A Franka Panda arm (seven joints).
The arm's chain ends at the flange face. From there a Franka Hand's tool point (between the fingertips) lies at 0.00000 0.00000 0.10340 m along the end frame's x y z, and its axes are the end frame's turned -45 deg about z.
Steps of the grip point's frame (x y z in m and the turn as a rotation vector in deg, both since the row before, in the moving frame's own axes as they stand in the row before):
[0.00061 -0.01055 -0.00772 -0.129 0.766 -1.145]
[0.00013 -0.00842 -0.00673 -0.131 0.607 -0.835]
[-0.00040 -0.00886 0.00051 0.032 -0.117 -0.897]
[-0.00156 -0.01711 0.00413 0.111 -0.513 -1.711]
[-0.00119 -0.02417 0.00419 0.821 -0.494 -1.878]
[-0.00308 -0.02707 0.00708 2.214 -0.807 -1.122]
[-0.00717 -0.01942 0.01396 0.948 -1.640 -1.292]
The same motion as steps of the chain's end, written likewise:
[-0.00816 -0.00707 -0.00771 0.450 0.633 -1.145]
[-0.00680 -0.00543 -0.00672 0.337 0.522 -0.835]
[-0.00636 -0.00609 0.00051 -0.060 -0.105 -0.897]
[-0.01241 -0.01152 0.00413 -0.284 -0.441 -1.711]
[-0.01625 -0.01586 0.00420 0.231 -0.930 -1.878]
[-0.01745 -0.01521 0.00717 0.995 -2.136 -1.122]
[-0.01551 -0.00958 0.01402 -0.489 -1.830 -1.292]

